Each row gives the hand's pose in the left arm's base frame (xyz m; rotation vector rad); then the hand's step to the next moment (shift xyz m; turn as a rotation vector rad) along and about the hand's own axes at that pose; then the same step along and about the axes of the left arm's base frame.
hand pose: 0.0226 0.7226 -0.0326 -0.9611 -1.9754 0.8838
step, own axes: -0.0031 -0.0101 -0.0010 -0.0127 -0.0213 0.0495
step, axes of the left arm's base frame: -0.0010 -0.0072 0.0077 -0.0430 -0.0333 -0.0103
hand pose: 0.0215 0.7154 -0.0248 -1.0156 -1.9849 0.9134
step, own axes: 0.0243 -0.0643 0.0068 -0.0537 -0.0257 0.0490
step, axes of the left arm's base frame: -0.0388 -0.0092 0.0564 -0.0264 -0.0703 -0.0175
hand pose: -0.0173 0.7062 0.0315 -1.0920 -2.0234 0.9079
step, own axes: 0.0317 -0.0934 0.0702 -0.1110 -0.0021 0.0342
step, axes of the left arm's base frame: -0.1088 -0.0291 0.0445 0.0202 -0.1067 -0.0411
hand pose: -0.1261 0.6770 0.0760 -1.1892 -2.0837 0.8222
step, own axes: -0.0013 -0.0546 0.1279 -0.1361 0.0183 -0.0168
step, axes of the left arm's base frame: -0.1229 -0.0514 -0.0398 0.0794 -0.1095 -0.0291
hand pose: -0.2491 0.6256 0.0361 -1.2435 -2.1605 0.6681
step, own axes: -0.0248 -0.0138 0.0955 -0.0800 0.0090 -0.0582
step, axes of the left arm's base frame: -0.0625 -0.0418 -0.0653 0.0782 -0.0582 0.0190
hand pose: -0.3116 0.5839 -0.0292 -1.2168 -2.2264 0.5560
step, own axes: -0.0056 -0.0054 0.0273 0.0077 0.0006 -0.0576
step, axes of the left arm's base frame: -0.0181 -0.0102 -0.0193 0.0332 0.0125 0.0460
